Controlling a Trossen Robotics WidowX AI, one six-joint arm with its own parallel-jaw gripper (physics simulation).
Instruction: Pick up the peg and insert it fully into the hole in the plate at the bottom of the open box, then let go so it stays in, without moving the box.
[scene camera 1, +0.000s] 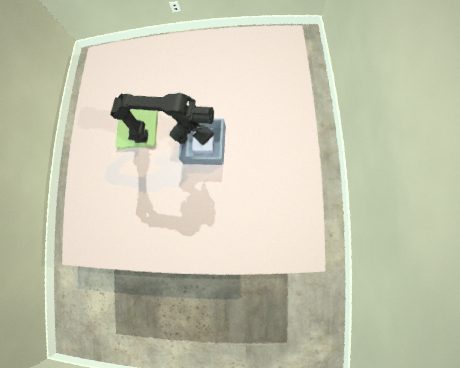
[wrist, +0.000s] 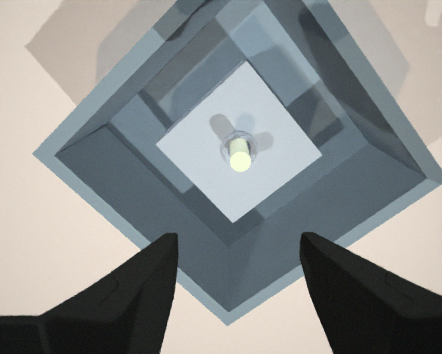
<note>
I see my gripper (wrist: 239, 244), a blue-grey box (scene camera 1: 186, 155) and a light grey plate (wrist: 241, 105).
The blue-grey box shows as well in the wrist view (wrist: 374, 164).
</note>
